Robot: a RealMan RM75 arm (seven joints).
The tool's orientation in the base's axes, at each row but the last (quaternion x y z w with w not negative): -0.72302, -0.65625, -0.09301, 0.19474; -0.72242, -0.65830, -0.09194, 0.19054; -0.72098, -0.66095, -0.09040, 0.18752; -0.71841, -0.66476, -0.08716, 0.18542; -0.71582, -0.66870, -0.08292, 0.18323
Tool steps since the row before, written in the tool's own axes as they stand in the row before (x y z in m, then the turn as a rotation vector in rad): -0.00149, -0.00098, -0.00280, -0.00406, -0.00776, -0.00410; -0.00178, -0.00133, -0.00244, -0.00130, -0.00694, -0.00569; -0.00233, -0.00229, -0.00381, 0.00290, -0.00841, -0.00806; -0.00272, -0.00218, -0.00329, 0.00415, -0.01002, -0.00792; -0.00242, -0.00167, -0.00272, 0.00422, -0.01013, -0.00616
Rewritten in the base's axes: -0.00081, -0.00243, 0.00211, -0.00764, -0.00487, 0.00337; -0.00123, -0.00252, 0.00174, -0.00632, -0.00303, 0.00575; -0.00207, -0.00350, 0.00294, -0.00703, -0.00001, 0.00973; -0.00203, -0.00366, 0.00233, -0.00851, 0.00128, 0.01031; -0.00153, -0.00319, 0.00187, -0.00884, 0.00200, 0.00873
